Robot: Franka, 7 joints.
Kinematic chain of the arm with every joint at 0, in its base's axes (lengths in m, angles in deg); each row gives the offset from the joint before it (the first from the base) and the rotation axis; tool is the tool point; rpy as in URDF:
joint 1: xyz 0 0 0.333 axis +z
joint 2: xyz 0 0 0 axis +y
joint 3: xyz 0 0 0.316 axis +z
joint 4: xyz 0.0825 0 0 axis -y
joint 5: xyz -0.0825 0 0.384 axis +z
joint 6: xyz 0 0 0 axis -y
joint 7: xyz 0.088 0 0 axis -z
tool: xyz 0 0 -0.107 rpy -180 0 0
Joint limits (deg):
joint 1: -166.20..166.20
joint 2: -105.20..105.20
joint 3: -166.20..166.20
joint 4: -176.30..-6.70
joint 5: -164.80..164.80
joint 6: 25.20..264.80
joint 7: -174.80..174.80
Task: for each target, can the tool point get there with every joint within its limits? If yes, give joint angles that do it. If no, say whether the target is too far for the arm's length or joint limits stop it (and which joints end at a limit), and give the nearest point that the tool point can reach.
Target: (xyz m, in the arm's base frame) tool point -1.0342 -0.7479 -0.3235
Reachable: no: too far | nearest point -0.6182 -0.4470 -0.0594 | short by 0.577 m
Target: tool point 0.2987 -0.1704 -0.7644
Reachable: no: too far | nearest point 0.2759 -0.1574 -0.3597 | short by 0.406 m
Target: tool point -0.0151 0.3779 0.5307
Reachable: yes | joints 68.60 -20.64 5.10 -129.73 -121.23 219.60 -14.32
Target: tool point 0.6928 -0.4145 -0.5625
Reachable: no: too far | nearest point 0.5083 -0.3041 -0.2617 | short by 0.370 m
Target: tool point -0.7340 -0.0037 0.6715
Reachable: yes | joints -19.67 -38.89 -135.87 -62.18 24.22 194.80 -141.71
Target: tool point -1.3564 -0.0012 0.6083
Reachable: no: too far | nearest point -0.8408 -0.0007 0.5036 | short by 0.526 m
